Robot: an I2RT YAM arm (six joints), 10 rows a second.
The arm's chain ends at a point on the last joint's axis. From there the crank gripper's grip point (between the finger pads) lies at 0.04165 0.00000 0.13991 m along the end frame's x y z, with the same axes.
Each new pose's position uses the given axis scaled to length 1; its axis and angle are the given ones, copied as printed.
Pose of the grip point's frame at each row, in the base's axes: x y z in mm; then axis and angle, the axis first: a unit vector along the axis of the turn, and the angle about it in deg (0 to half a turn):
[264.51, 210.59, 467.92, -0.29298, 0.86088, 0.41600, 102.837]
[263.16, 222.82, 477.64, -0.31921, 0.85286, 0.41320, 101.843]
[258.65, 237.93, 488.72, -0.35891, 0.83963, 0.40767, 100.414]
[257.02, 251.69, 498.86, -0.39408, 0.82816, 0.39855, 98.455]
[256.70, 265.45, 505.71, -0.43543, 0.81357, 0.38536, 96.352]
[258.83, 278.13, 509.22, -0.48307, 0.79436, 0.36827, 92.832]
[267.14, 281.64, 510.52, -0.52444, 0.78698, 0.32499, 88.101]
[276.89, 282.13, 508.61, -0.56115, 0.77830, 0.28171, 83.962]
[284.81, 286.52, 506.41, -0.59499, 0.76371, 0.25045, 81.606]
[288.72, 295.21, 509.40, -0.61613, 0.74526, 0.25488, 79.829]
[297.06, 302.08, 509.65, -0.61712, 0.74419, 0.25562, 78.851]
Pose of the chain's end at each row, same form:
[172.80, 105.33, 510.58, -0.29298, 0.86088, 0.41600, 102.837]
[172.05, 116.51, 518.95, -0.31921, 0.85286, 0.41320, 101.843]
[168.48, 130.11, 528.14, -0.35891, 0.83963, 0.40767, 100.414]
[166.32, 143.36, 535.56, -0.39408, 0.82816, 0.39855, 98.455]
[165.48, 156.62, 539.55, -0.43543, 0.81357, 0.38536, 96.352]
[165.80, 169.13, 537.04, -0.48307, 0.79436, 0.36827, 92.832]
[167.69, 176.80, 531.22, -0.52444, 0.78698, 0.32499, 88.101]
[172.28, 181.21, 522.09, -0.56115, 0.77830, 0.28171, 83.962]
[178.24, 187.16, 515.26, -0.59499, 0.76371, 0.25045, 81.606]
[183.81, 193.78, 513.15, -0.61613, 0.74526, 0.25488, 79.829]
[191.86, 200.88, 510.93, -0.61712, 0.74419, 0.25562, 78.851]

